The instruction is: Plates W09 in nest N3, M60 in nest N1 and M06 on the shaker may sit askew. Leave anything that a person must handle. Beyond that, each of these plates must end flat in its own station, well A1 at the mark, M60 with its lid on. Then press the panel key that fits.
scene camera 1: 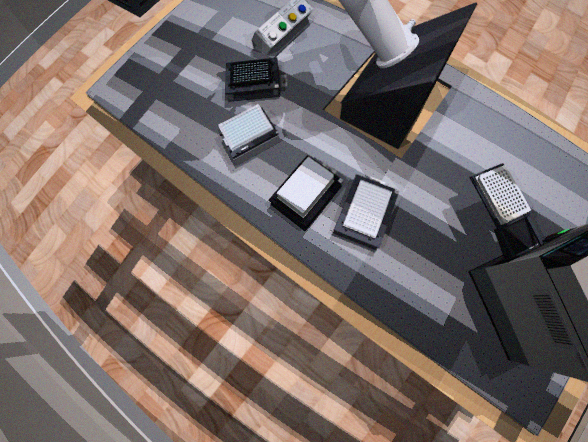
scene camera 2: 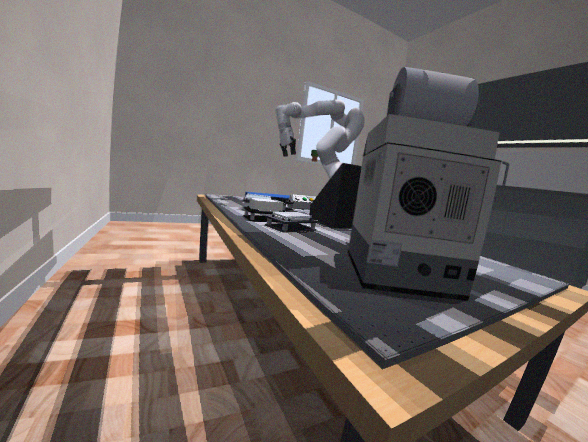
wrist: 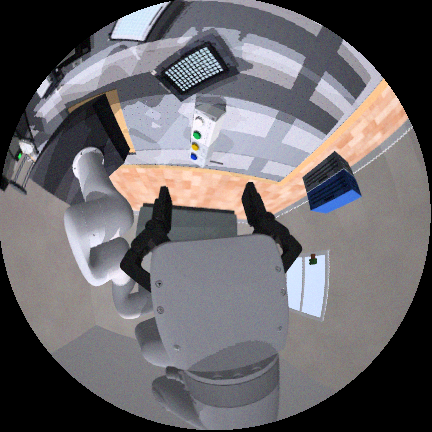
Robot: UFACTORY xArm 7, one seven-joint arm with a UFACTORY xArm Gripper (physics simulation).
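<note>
My gripper point(scene camera 2: 289, 154) point(wrist: 207, 191) is open and empty, high above the table. The key panel point(scene camera 1: 287, 22) point(wrist: 209, 137) has white, green, yellow and blue keys. A black-framed plate point(scene camera 1: 251, 73) point(wrist: 195, 69) sits in a dark station beside it. A pale blue plate point(scene camera 1: 247, 127) point(wrist: 139, 24) sits in the neighbouring station, looking slightly raised. A smooth white plate point(scene camera 1: 304, 189) and a ribbed white plate point(scene camera 1: 369, 207) stand in two more stations. Another white plate point(scene camera 1: 502, 195) is on the holder by the large machine. Labels, A1 marks and small tilts are too small to read.
The large grey machine point(scene camera 1: 525, 305) point(scene camera 2: 425, 200) stands at one end of the table. The arm's black pedestal point(scene camera 1: 395, 95) point(scene camera 2: 340, 197) rises behind the stations. A blue and black box point(wrist: 332, 182) shows beyond the table edge in the wrist view.
</note>
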